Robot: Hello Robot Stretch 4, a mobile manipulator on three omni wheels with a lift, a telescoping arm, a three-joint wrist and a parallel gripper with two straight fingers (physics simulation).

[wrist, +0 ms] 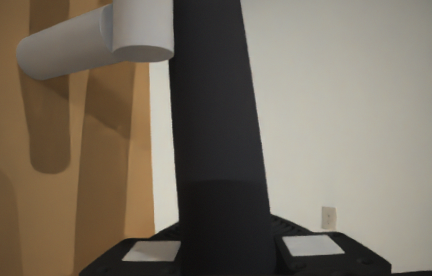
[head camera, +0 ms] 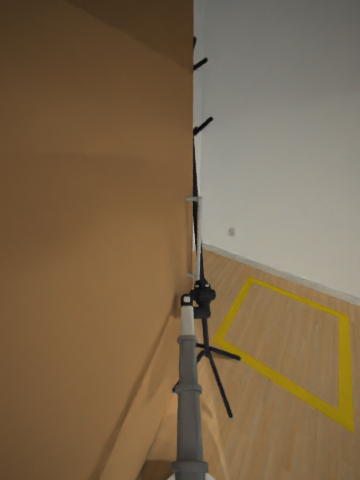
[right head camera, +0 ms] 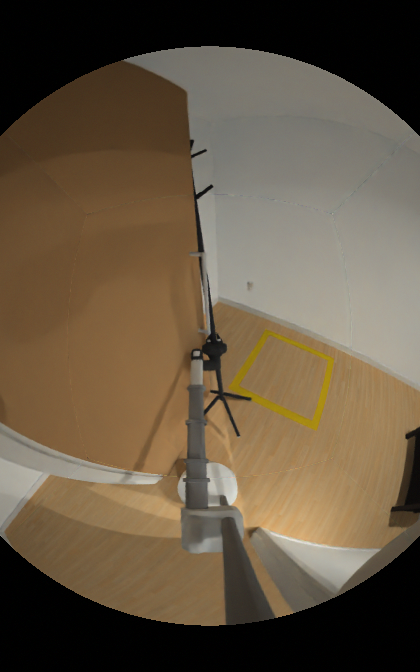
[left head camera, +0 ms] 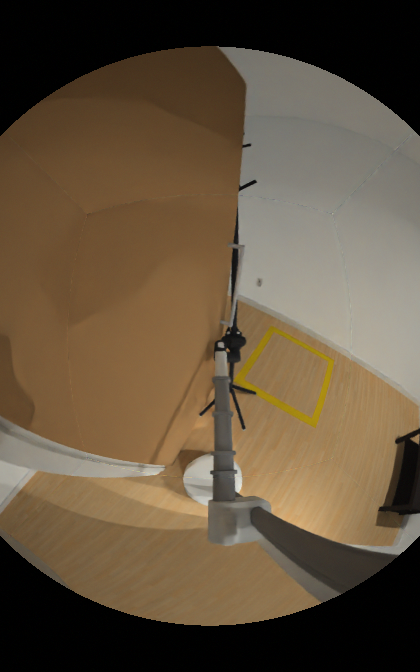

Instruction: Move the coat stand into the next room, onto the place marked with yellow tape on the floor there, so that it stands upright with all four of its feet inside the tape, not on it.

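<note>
The black coat stand (head camera: 206, 351) (left head camera: 232, 388) (right head camera: 220, 395) (wrist: 215, 125) stands nearly upright beside the brown door's edge. My gripper (head camera: 202, 286) (left head camera: 233, 331) (right head camera: 214, 340) (wrist: 230, 231) is shut on its pole, with a finger on each side in the wrist view. The door partly hides the upper pole and some hooks, and my arm hides part of the feet. The yellow tape outline (head camera: 346, 360) (left head camera: 324, 392) (right head camera: 324, 395) lies on the floor to the right. One foot reaches its near left edge; whether it touches the tape is unclear. The stand's centre is outside the outline.
The large brown door (head camera: 100, 200) (left head camera: 150, 275) (right head camera: 135, 300) fills the left side, very close to my arm. Its grey handle (wrist: 142, 30) is right beside the pole. A pale wall (head camera: 290, 150) rises behind the tape. Dark furniture (left head camera: 407, 475) (right head camera: 414, 475) stands at the far right.
</note>
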